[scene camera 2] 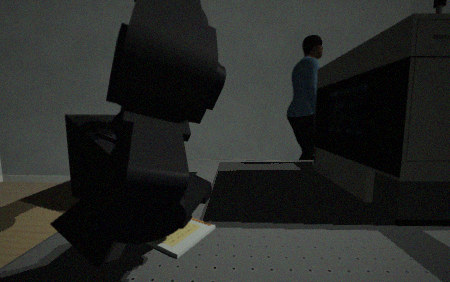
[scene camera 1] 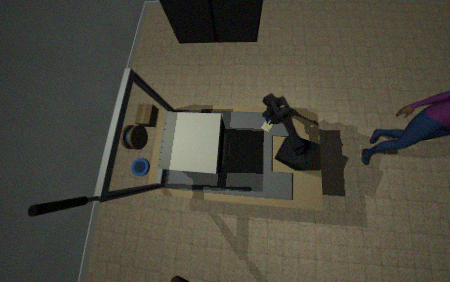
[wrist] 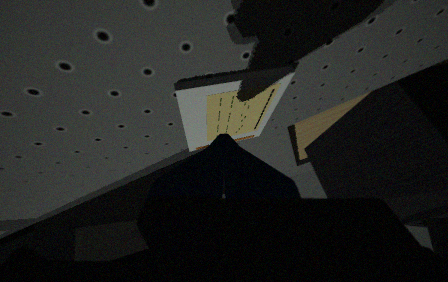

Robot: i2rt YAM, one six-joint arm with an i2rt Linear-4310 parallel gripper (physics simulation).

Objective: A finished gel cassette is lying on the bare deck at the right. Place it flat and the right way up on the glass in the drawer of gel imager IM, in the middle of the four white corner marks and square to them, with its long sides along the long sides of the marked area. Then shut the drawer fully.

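Places are measured from the arm's base along level axes (x back, y left, z down), in centimetres.
Where they show: gripper, between the fingertips: (scene camera 1: 267,123) (wrist: 223,141); arm's base, origin of its link: (scene camera 1: 298,151).
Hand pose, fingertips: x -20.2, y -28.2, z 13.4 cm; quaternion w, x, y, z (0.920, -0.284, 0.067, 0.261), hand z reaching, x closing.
Observation:
Each offset is from my fingertips to the top centre of the thing. "*": to the spot under its first point. Level surfaces: height alone.
The gel cassette @(dz +2.4, dx +0.2, dy +2.4 cm) (scene camera 1: 266,126) (scene camera 2: 189,238) (wrist: 197,117) is a thin white slab with a yellow, dark-lined window and an orange strip at one end. It lies flat on the perforated grey deck, window up. My gripper (wrist: 223,141) is shut and empty; its dark fingertips overlap the near end of the cassette in the wrist view, and the arm hides them in scene camera 2. The gel imager (scene camera 1: 196,142) (scene camera 2: 362,117) has a cream top. Its dark drawer @(* dz +3.1, dx -20.9, dy +25.9 cm) (scene camera 1: 244,151) (scene camera 2: 295,197) stands pulled out. The glass and corner marks cannot be made out in the dark.
The grey deck @(dz +3.1 cm) (scene camera 1: 278,186) (scene camera 2: 280,250) (wrist: 90,65) surrounds the drawer. The black arm base (scene camera 1: 299,154) stands on the wooden table right of it. A brown box (scene camera 1: 146,115), a round brown container (scene camera 1: 135,137) and a blue round item (scene camera 1: 140,167) are beyond the imager.

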